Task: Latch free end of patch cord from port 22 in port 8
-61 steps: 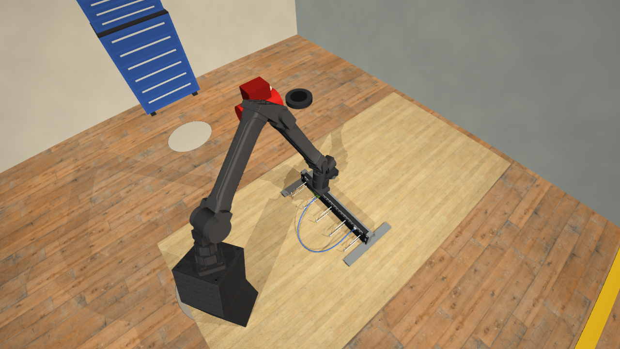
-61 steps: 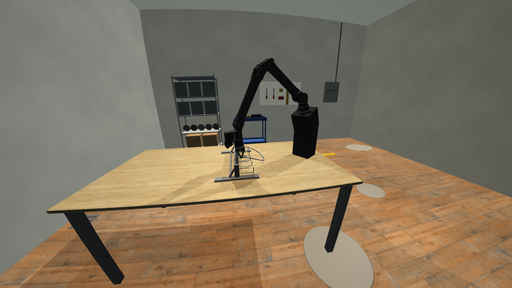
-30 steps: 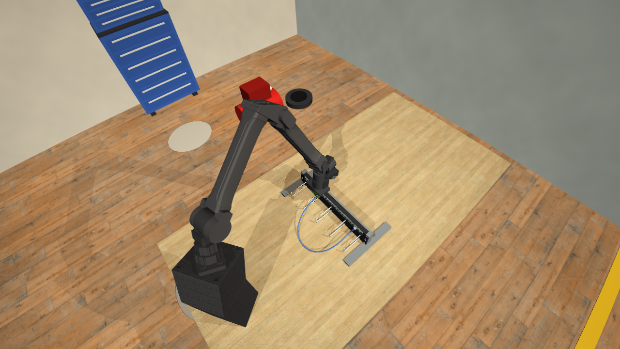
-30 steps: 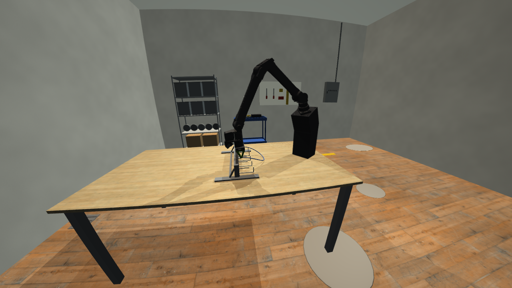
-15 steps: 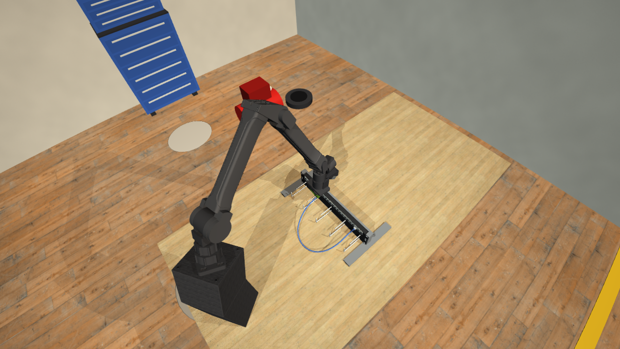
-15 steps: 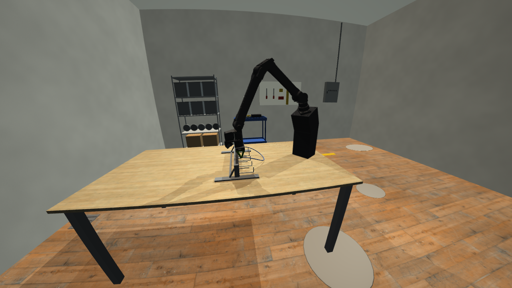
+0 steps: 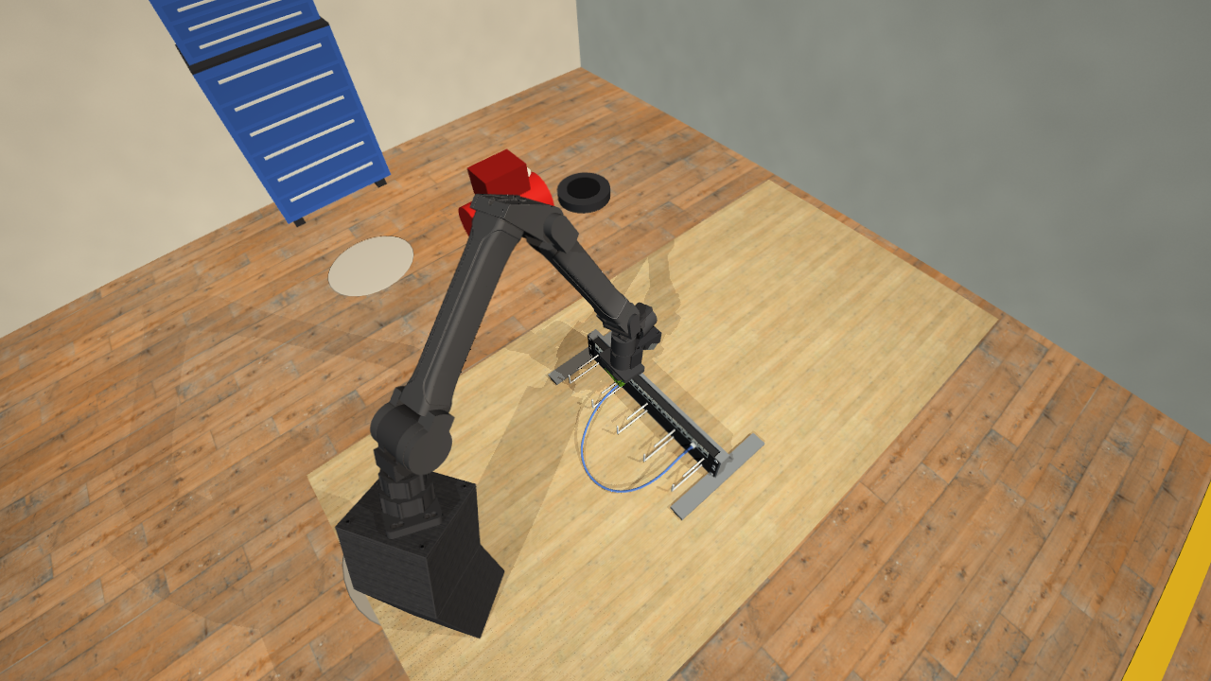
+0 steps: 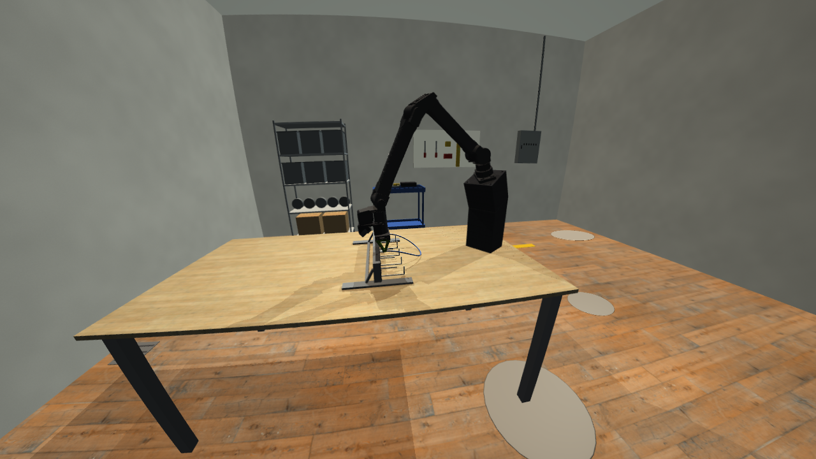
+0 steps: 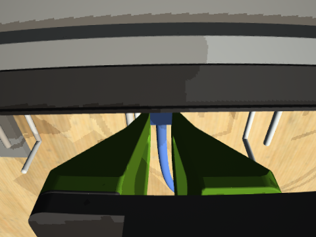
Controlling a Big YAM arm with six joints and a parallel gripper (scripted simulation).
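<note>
Now: the cord plug 20 mm ahead of my hand and 10 mm to the left of it.
</note>
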